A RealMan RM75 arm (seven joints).
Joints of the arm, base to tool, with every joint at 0 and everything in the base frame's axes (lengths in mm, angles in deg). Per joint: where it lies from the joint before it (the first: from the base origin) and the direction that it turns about. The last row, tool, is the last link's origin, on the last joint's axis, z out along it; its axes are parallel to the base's.
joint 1: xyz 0 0 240.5 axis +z
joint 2: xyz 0 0 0 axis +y
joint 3: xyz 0 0 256 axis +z
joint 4: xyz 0 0 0 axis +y
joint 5: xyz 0 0 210 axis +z
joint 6: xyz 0 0 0 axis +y
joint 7: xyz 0 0 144 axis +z
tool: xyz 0 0 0
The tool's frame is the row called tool.
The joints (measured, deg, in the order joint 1, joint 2, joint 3, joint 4, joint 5, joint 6, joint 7), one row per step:
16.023, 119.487, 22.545, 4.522, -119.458, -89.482, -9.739
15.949, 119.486, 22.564, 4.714, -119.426, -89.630, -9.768
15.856, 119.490, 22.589, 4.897, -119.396, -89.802, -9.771
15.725, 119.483, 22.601, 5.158, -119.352, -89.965, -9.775
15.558, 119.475, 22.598, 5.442, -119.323, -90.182, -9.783
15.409, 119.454, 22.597, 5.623, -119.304, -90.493, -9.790
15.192, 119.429, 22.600, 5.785, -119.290, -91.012, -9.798
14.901, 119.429, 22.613, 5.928, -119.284, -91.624, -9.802
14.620, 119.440, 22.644, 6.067, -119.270, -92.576, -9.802
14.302, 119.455, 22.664, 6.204, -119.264, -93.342, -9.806
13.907, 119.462, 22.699, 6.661, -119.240, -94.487, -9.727
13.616, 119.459, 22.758, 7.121, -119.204, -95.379, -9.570
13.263, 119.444, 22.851, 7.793, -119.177, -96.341, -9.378
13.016, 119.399, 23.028, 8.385, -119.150, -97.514, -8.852
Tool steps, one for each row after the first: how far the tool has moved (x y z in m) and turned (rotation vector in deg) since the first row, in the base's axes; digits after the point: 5 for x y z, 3 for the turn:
-0.00053, -0.00038, -0.00008, 0.111, 0.205, 0.088
-0.00101, -0.00089, -0.00014, 0.228, 0.437, 0.169
-0.00150, -0.00157, -0.00029, 0.340, 0.730, 0.230
-0.00205, -0.00249, -0.00046, 0.455, 1.046, 0.321
-0.00249, -0.00342, -0.00021, 0.623, 1.276, 0.479
-0.00297, -0.00488, 0.00041, 0.899, 1.537, 0.734
-0.00335, -0.00686, 0.00104, 1.221, 1.832, 0.984
-0.00444, -0.00903, 0.00217, 1.735, 2.230, 1.507
-0.00505, -0.01131, 0.00298, 2.144, 2.571, 1.849
-0.00698, -0.01413, 0.00387, 2.741, 3.385, 2.503
-0.00876, -0.01614, 0.00458, 3.218, 4.204, 3.030
-0.01099, -0.01843, 0.00519, 3.750, 5.261, 3.604
-0.01352, -0.02026, 0.00670, 4.345, 6.585, 4.384

